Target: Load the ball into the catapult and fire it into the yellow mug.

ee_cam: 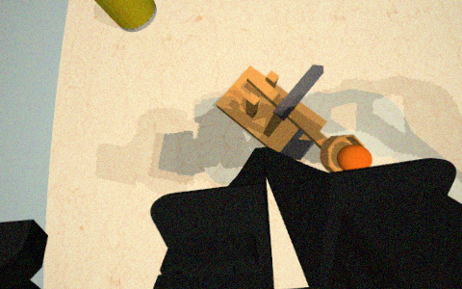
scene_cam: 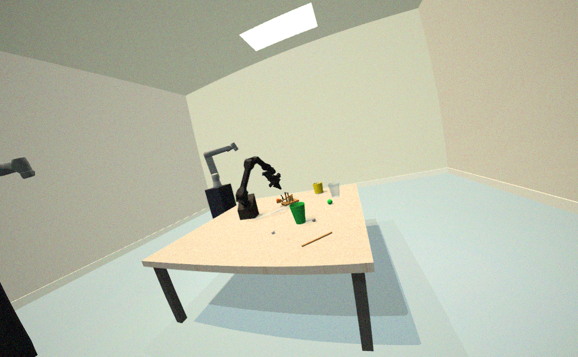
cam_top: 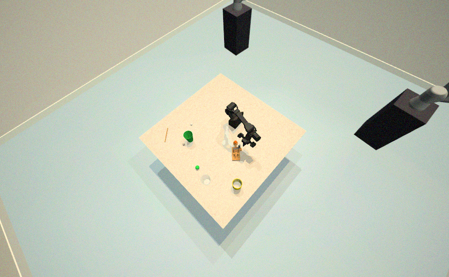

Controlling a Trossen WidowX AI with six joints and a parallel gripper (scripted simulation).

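My gripper tip is now 110 mm to the left of the orange ball and 70 mm above it. Also, from my gripper tip: wooden catapult 80 mm below, 50 mm to the right, 30 mm ahead; then yellow mug 280 mm ahead, 220 mm to the left, 100 mm below; then clear cup 470 mm ahead, 100 mm below.
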